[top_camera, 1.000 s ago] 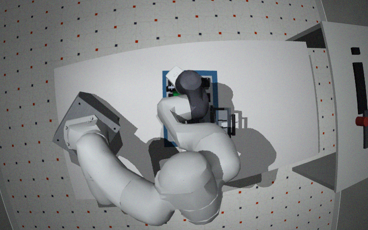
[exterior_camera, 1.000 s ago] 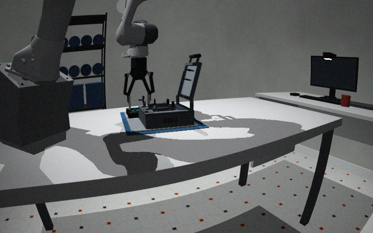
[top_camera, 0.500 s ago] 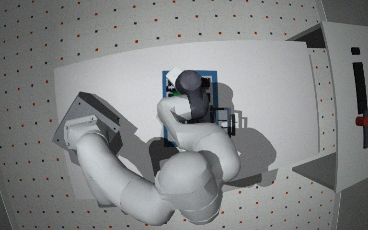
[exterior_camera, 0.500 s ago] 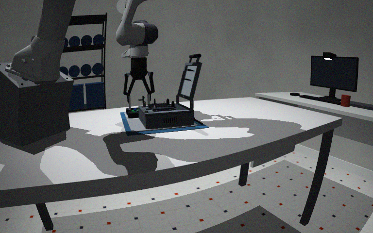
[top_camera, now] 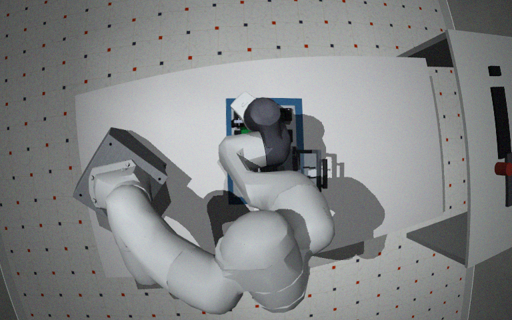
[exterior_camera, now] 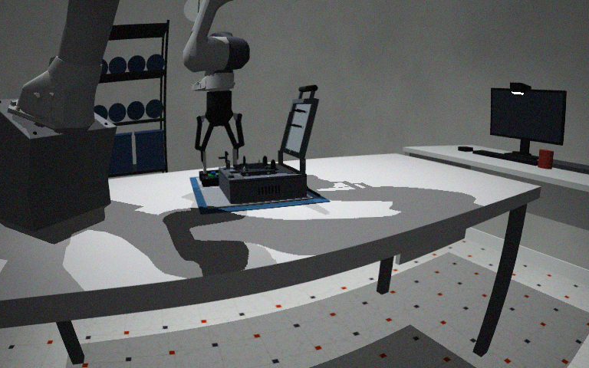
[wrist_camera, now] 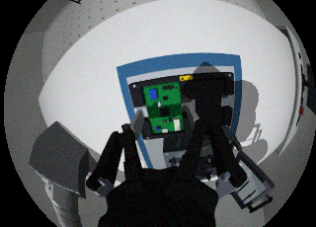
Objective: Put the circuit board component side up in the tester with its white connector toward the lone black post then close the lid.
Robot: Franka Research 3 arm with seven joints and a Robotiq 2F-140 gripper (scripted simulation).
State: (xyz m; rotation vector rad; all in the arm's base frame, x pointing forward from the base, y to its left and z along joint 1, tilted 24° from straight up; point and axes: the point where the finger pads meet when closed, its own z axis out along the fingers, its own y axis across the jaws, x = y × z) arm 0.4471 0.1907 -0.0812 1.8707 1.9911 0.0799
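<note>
Now: the green circuit board 4 cm below my hand. From my hand the other things lie so: see-through lid (19 cm ahead, 17 cm to the right, 13 cm above).
</note>
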